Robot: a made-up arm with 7 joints.
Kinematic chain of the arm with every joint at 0, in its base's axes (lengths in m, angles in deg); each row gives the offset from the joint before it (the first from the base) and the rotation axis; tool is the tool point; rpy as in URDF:
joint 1: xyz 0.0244 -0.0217 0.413 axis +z
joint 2: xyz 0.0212 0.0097 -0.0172 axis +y
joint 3: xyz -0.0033 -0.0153 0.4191 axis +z
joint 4: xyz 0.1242 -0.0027 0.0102 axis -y
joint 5: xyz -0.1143 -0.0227 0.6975 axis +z
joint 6: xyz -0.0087 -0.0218 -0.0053 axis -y
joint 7: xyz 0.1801 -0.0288 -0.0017 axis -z
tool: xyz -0.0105 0.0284 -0.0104 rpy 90 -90 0
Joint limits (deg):
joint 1: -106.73..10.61
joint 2: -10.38..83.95
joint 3: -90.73..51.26
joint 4: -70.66..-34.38
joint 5: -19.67..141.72
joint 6: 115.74..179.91
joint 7: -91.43..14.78
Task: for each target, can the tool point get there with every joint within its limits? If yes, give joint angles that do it. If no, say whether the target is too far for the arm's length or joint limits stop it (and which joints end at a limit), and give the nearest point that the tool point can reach.
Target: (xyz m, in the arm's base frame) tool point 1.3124 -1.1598 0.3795
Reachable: no: too far | nearest point 1.0327 -0.9126 0.3837 | short by 0.373 m
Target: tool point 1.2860 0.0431 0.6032
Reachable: yes | joints -3.44 46.45 17.02 -58.78 6.93 130.80 -23.20
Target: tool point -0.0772 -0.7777 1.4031
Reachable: yes | joints -82.03 9.64 -8.84 -48.51 25.08 149.46 -39.78
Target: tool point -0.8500 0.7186 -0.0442
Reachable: no: joint limits stop it (at a limit: joint 1, joint 2, joint 3, joint 4, joint 5, joint 6, joint 7) | nearest point -0.6839 0.4276 0.9816 | short by 1.079 m
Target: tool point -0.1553 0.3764 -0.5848
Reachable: no: joint limits stop it (at a limit: joint 1, joint 2, joint 4, joint 5, joint 6, joint 7) | nearest point 0.6633 0.4273 -0.2711 | short by 0.878 m
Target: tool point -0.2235 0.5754 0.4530
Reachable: no: joint limits stop it (at a limit: joint 1, joint 2, joint 3, joint 4, joint 6, joint 7) | nearest point -0.6648 0.4599 0.9998 | short by 0.712 m
